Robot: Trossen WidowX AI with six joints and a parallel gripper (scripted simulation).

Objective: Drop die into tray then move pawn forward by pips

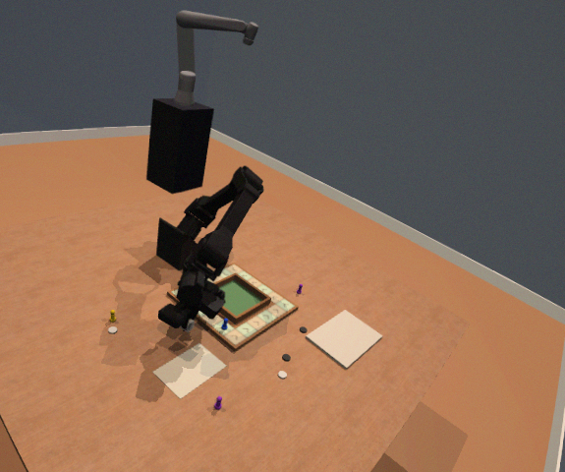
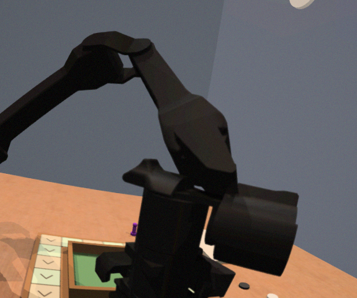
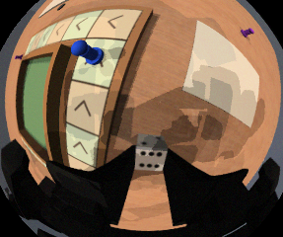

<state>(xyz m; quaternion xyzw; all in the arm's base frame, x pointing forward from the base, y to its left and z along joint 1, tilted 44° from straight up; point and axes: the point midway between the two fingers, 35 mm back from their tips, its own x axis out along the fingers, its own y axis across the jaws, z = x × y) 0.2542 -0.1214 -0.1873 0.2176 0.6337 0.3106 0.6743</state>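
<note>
My gripper tip is 8 cm short of the blue pawn, 7 cm to the right of it and 2 cm below it. The rest, counted from my gripper tip: grey die: right at my gripper tip; yellow pawn: 15 cm behind, 13 cm to the right, 1 cm above; green dice tray: 1 cm ahead, 18 cm to the left.
</note>
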